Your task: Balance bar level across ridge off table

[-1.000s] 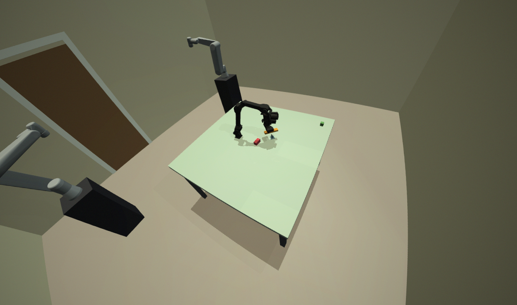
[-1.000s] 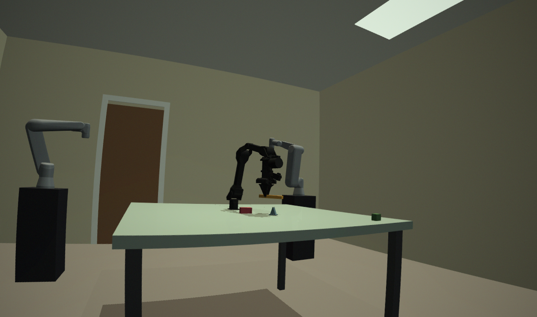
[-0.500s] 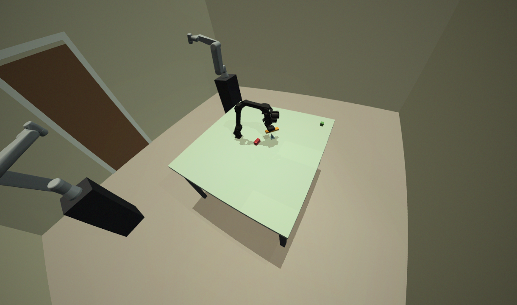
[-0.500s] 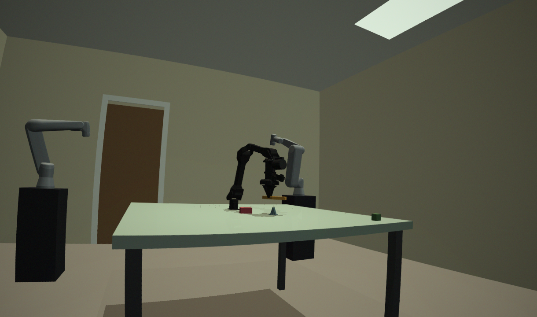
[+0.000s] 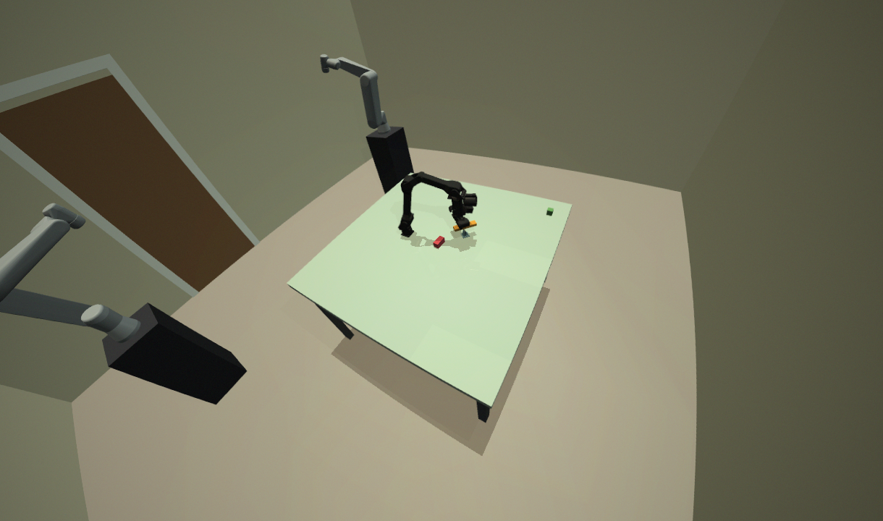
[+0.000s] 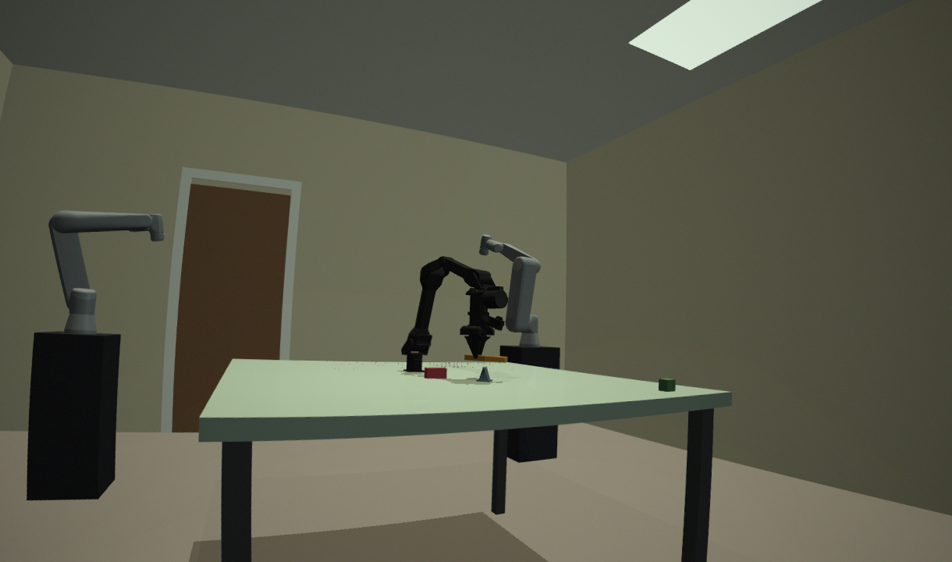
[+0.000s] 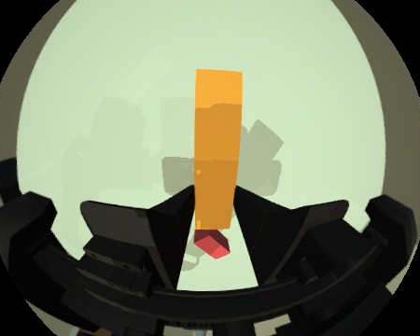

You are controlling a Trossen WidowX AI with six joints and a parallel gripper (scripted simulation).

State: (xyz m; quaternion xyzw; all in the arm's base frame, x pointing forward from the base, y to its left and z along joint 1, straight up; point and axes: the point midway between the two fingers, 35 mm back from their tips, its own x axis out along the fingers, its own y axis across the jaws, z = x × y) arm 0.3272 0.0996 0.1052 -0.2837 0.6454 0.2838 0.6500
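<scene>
The red block is 11 cm to the right of my gripper tip, 9 cm behind it and 5 cm below it. The rest, counted from my gripper tip: orange bar (2 cm to the left, 2 cm ahead); green cube (41 cm ahead, 40 cm to the left, 5 cm below).
</scene>
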